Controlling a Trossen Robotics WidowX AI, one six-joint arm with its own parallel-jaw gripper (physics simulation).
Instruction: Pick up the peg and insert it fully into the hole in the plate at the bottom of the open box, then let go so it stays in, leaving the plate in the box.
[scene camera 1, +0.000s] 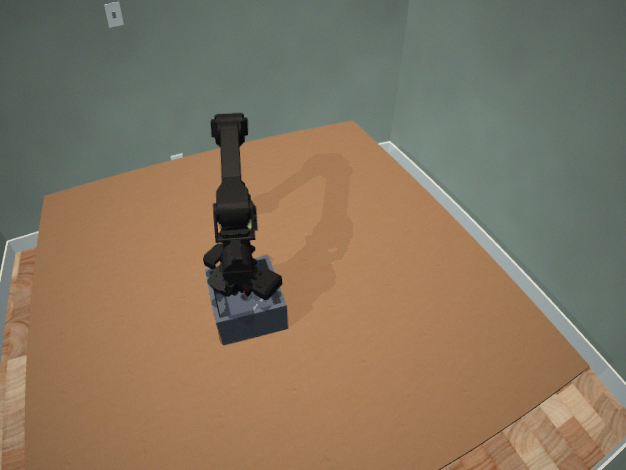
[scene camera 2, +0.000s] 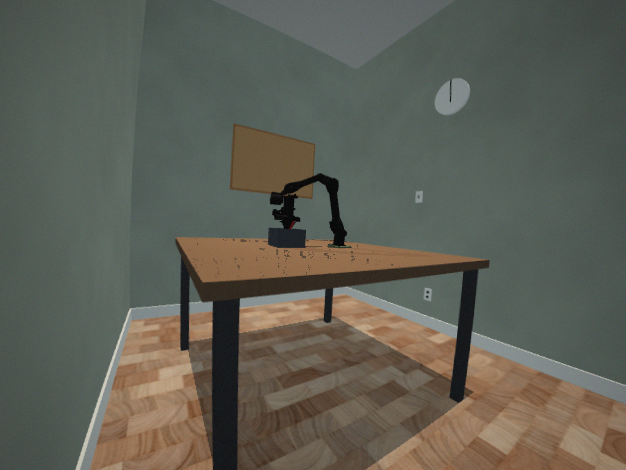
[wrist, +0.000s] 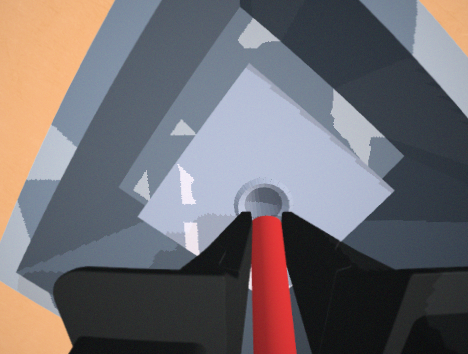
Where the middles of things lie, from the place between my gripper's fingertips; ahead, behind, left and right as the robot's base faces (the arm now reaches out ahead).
My gripper is now 2 cm above the blue-grey box (scene camera 1: 232, 328). The rest, counted from my hand: pale grey plate (wrist: 259, 151): 3 cm below.
